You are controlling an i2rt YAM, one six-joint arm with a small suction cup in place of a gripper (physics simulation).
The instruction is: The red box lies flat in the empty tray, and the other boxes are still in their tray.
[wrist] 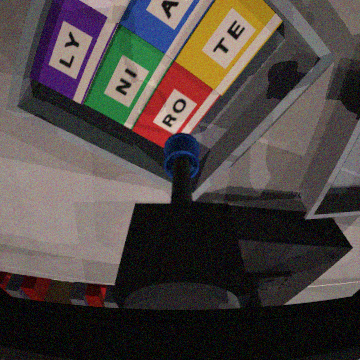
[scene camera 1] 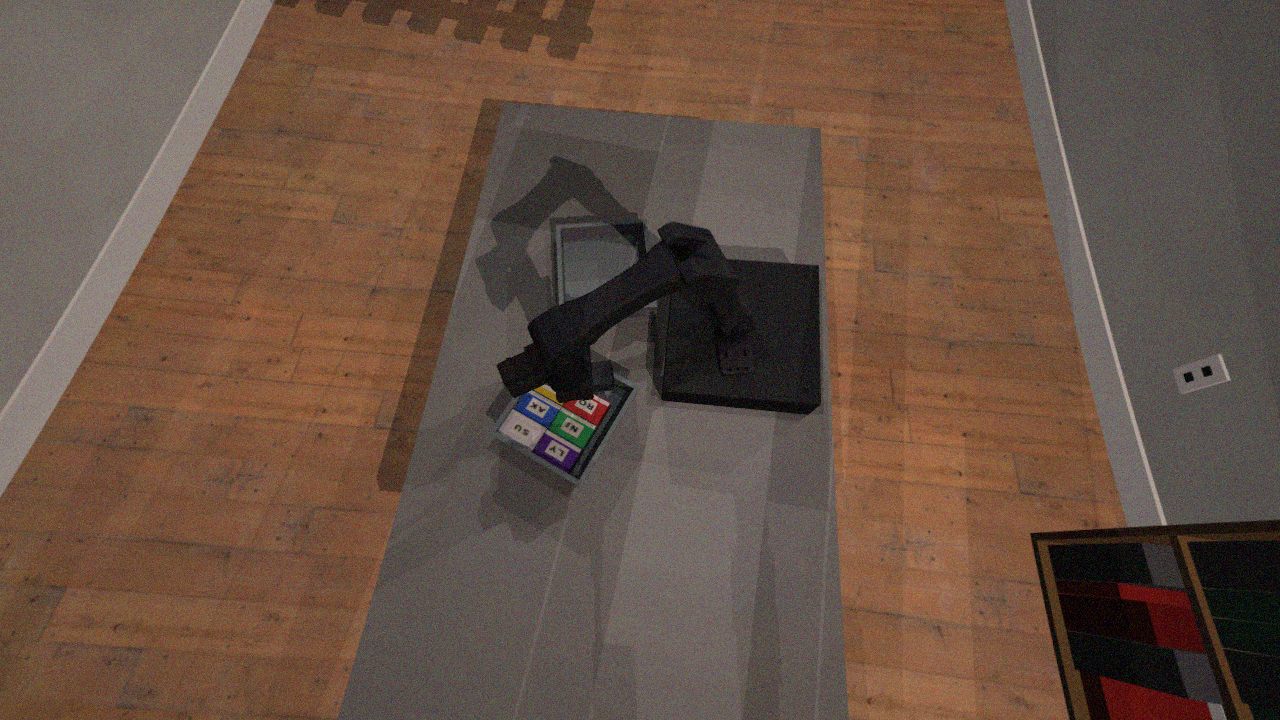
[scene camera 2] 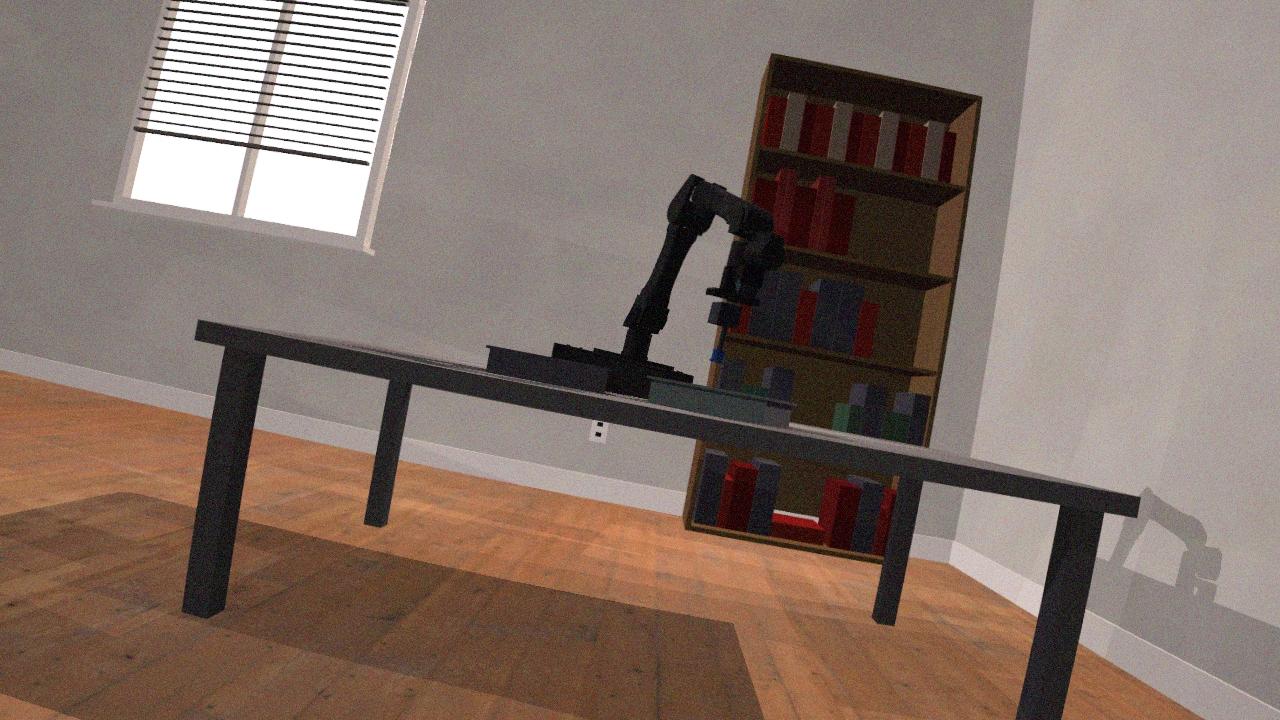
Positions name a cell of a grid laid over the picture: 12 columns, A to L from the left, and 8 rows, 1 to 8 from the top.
My suction cup (scene camera 1: F5) holds nothing. The cup is 11 cm from the middle of a tray (scene camera 2: G5), above it. On the table rests a tray (scene camera 1: F3).
My suction cup shows as well in the wrist view (wrist: F4) and in scene camera 2 (scene camera 2: G4).
